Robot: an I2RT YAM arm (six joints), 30 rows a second.
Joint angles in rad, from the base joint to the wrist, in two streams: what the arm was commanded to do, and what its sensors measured. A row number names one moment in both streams.
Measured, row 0:
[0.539 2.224 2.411 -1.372 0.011 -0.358]
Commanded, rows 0 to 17:
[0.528 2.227 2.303 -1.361 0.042 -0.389]
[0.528 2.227 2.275 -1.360 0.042 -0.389]
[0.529 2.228 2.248 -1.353 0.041 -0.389]
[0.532 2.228 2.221 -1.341 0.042 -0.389]
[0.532 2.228 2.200 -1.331 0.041 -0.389]
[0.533 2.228 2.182 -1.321 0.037 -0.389]
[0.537 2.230 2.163 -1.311 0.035 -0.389]
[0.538 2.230 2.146 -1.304 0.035 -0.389]
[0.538 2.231 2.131 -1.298 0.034 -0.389]
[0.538 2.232 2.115 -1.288 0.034 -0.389]
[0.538 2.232 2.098 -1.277 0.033 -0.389]
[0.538 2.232 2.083 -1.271 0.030 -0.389]
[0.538 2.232 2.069 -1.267 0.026 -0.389]
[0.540 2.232 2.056 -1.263 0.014 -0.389]
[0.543 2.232 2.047 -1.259 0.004 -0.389]
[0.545 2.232 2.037 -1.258 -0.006 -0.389]
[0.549 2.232 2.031 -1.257 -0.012 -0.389]
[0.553 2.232 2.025 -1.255 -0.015 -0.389]
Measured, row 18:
[0.534 2.230 2.050 -1.259 0.017 -0.379]
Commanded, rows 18 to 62:
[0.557 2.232 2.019 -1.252 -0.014 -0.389]
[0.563 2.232 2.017 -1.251 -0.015 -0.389]
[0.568 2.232 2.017 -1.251 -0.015 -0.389]
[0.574 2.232 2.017 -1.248 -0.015 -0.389]
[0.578 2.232 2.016 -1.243 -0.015 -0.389]
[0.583 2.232 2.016 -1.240 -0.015 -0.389]
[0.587 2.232 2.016 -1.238 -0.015 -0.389]
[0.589 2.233 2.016 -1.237 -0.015 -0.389]
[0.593 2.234 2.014 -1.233 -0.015 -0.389]
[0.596 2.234 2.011 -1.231 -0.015 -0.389]
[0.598 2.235 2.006 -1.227 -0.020 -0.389]
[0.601 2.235 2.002 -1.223 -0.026 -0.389]
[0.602 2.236 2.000 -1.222 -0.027 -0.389]
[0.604 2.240 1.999 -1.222 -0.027 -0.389]
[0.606 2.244 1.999 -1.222 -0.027 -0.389]
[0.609 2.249 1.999 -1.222 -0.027 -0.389]
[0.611 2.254 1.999 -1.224 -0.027 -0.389]
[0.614 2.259 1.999 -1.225 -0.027 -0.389]
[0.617 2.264 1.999 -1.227 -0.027 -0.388]
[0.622 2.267 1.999 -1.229 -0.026 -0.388]
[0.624 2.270 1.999 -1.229 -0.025 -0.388]
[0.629 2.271 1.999 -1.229 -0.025 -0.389]
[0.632 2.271 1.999 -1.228 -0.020 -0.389]
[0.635 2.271 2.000 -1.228 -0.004 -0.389]
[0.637 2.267 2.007 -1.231 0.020 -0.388]
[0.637 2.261 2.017 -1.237 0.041 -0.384]
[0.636 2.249 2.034 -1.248 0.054 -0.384]
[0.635 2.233 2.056 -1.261 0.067 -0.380]
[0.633 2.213 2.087 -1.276 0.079 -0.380]
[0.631 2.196 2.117 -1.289 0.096 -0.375]
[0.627 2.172 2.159 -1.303 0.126 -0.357]
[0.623 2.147 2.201 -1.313 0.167 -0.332]
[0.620 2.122 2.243 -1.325 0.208 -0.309]
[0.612 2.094 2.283 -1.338 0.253 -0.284]
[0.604 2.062 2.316 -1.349 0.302 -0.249]
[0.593 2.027 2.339 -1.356 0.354 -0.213]
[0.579 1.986 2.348 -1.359 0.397 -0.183]
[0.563 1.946 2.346 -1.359 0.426 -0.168]
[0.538 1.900 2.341 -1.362 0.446 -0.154]
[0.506 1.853 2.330 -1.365 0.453 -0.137]
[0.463 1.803 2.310 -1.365 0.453 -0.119]
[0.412 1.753 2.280 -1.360 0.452 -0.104]
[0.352 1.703 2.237 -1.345 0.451 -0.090]
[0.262 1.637 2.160 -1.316 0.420 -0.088]
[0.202 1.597 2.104 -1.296 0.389 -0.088]
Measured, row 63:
[0.371 1.709 2.249 -1.312 0.375 -0.155]
